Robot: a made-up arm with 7 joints.
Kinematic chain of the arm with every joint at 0, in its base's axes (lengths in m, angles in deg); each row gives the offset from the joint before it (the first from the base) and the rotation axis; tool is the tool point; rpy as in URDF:
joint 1: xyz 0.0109 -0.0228 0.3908 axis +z
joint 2: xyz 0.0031 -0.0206 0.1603 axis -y
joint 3: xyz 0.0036 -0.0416 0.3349 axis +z
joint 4: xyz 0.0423 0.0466 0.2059 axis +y
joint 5: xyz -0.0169 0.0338 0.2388 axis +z
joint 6: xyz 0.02 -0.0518 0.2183 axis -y
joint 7: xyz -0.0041 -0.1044 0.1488 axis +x
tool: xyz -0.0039 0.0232 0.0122 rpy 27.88 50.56 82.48
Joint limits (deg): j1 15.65..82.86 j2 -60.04..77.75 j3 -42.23..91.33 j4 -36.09..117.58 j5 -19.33..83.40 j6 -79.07..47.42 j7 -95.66..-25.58
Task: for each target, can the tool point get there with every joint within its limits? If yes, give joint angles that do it. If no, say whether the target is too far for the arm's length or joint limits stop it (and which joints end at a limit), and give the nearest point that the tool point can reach.
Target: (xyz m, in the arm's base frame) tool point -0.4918 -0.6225 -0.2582
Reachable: no: joint limits stop it (at a limit: joint 2, joint 4, joint 5, joint 6, joint 7) | nearest point -0.6070 -0.7600 0.3499 | short by 0.634 m
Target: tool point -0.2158 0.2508 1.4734
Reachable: yes | joints 65.24 15.98 44.08 46.79 23.46 -36.17 -37.30
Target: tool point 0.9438 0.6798 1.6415
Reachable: no: too far | nearest point 0.6936 0.4914 1.3483 | short by 0.429 m
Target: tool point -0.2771 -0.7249 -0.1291
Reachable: no: joint limits stop it (at a limit: joint 2, joint 4, joint 5, joint 6, joint 7) | nearest point -0.3541 -0.9126 0.3499 | short by 0.520 m
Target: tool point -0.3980 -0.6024 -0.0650
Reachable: no: joint limits stop it (at a limit: joint 2, joint 4, joint 5, joint 6, joint 7) | nearest point -0.5434 -0.8085 0.3501 | short by 0.486 m
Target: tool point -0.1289 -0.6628 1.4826
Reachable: yes | joints 67.76 38.21 -4.22 -0.04 27.71 13.98 -44.63
